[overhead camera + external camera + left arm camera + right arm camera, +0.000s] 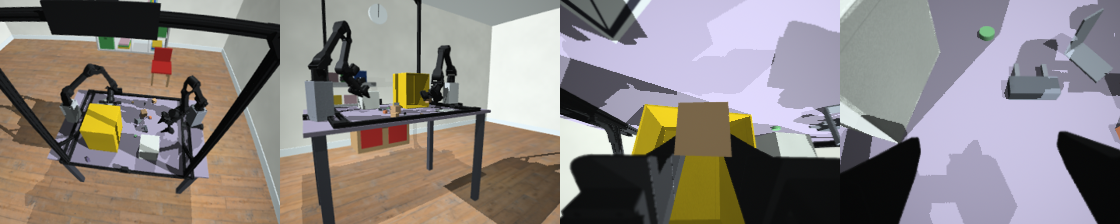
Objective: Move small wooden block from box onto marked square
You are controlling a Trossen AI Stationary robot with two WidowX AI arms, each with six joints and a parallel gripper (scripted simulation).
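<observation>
My left gripper is now 120 mm short of the marked square, 70 mm to the right of it and 90 mm above it. From my left hand the other things lie so: grey part: 140 mm behind, 300 mm to the right, 80 mm below.
</observation>
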